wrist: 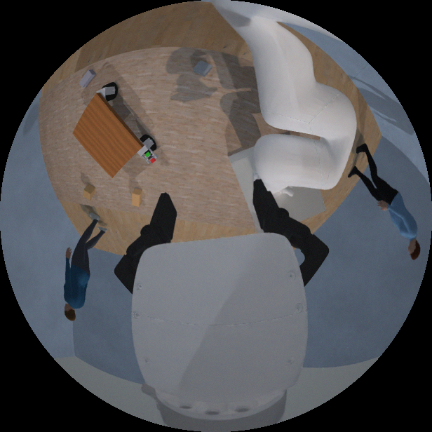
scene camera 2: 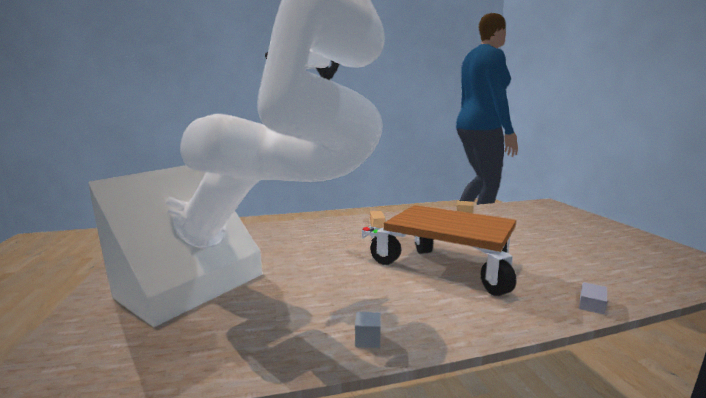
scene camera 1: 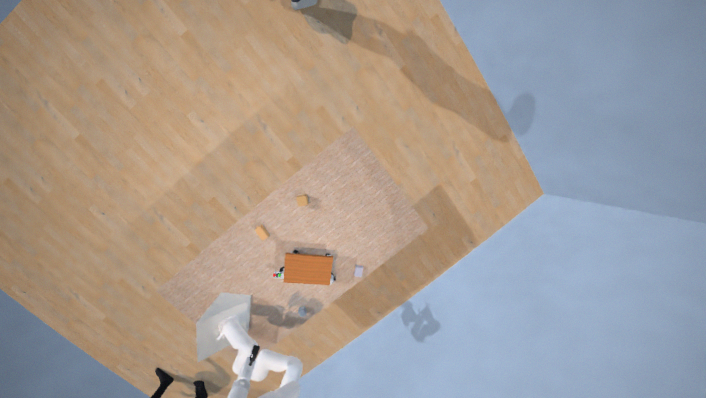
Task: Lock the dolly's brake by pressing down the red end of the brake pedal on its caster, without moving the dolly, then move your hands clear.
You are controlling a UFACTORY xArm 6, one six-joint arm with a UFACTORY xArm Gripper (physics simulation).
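Places are measured from the arm's base along level axes (x ahead, y right, z down), in metres.
Pixels of known places: gripper, fingertip midpoint: (scene camera 1: 253, 352); arm's base at its link origin: (scene camera 2: 200, 225) (scene camera 1: 228, 323).
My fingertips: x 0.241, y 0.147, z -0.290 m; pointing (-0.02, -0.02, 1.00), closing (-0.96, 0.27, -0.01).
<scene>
For each thing: its top centre in the pictures, then the offset to it from my fingertips. "spot": a spot on its surface instead.
- dolly at a spot on its surface: (scene camera 2: 450, 226) spot: dx +0.353, dy +0.035, dz +0.318 m
- blue-grey block at its top centre: (scene camera 2: 368, 318) (scene camera 1: 302, 313) dx +0.043, dy +0.218, dz +0.398 m
- lilac block at its top centre: (scene camera 2: 594, 291) (scene camera 1: 358, 272) dx +0.548, dy +0.311, dz +0.412 m
The dolly (scene camera 1: 308, 269) (scene camera 2: 450, 226) (wrist: 107, 135) has an orange-brown wooden deck and stands upright on black caster wheels. The brake pedal sticks out past one deck corner above its caster (scene camera 2: 385, 249) (wrist: 148, 142). Its red end (scene camera 1: 274, 274) (scene camera 2: 366, 229) (wrist: 153, 160) is outermost, and its green end (scene camera 1: 279, 275) (scene camera 2: 375, 231) (wrist: 148, 154) is nearer the deck. In scene camera 2 the red end shows slightly higher than the green. My gripper (wrist: 211, 195) is open and empty, high above the mat and well away from the pedal. The arm hides most of it in scene camera 2.
Two yellow blocks (scene camera 1: 262, 233) (scene camera 1: 302, 200), a blue-grey block (scene camera 1: 302, 311) (scene camera 2: 367, 330) (wrist: 202, 68) and a lilac block (scene camera 1: 359, 271) (scene camera 2: 593, 297) (wrist: 88, 78) lie around the dolly. The arm rises from a sloped pale base (scene camera 2: 140, 240). Two people (wrist: 76, 285) (wrist: 400, 215) are off the mat.
</scene>
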